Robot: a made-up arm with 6 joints.
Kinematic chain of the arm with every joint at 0, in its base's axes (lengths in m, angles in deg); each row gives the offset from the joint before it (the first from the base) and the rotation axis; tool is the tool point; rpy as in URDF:
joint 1: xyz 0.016 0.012 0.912 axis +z
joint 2: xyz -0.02 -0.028 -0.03 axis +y
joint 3: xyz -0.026 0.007 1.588 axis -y
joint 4: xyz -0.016 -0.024 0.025 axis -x
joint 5: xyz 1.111 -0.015 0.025 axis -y
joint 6: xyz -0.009 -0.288 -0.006 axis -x
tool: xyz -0.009 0.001 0.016 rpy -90 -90 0
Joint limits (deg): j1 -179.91..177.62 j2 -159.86..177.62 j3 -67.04..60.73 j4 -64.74..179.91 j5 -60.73..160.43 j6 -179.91..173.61
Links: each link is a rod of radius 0.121 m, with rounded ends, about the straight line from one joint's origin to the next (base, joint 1, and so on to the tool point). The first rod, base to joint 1, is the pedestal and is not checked.
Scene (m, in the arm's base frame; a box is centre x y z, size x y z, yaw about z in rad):
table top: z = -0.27
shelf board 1: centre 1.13 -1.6 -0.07 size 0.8 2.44 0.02 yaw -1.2
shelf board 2: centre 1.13 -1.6 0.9 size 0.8 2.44 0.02 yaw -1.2
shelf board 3: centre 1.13 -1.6 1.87 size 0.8 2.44 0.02 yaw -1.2
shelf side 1: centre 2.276 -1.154 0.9 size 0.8 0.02 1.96 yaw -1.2
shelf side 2: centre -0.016 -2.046 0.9 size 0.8 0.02 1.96 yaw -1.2
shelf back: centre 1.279 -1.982 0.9 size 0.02 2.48 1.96 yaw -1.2
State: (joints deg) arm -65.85 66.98 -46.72 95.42 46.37 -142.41
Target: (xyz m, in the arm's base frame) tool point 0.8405 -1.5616 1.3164
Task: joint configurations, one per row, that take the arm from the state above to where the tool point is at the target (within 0.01 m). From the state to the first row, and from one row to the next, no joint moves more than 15 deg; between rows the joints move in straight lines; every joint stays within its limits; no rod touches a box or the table.
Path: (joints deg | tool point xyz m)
1: -60.37 56.12 -50.50 91.61 56.00 -131.82 | 0.6263 -1.1318 0.6392
2: -54.88 45.25 -54.29 87.79 65.63 -121.22 | 0.6877 -1.0371 0.8771
3: -57.07 35.94 -52.58 92.56 55.78 -131.78 | 0.6757 -1.0613 1.0941
4: -59.25 26.63 -50.88 97.33 45.94 -142.34 | 0.6420 -1.0509 1.3163
5: -60.55 32.97 -36.84 96.43 46.02 -142.22 | 0.7526 -1.3136 1.3164
6: -61.86 39.32 -22.80 95.54 46.10 -142.10 | 0.8404 -1.5616 1.3163

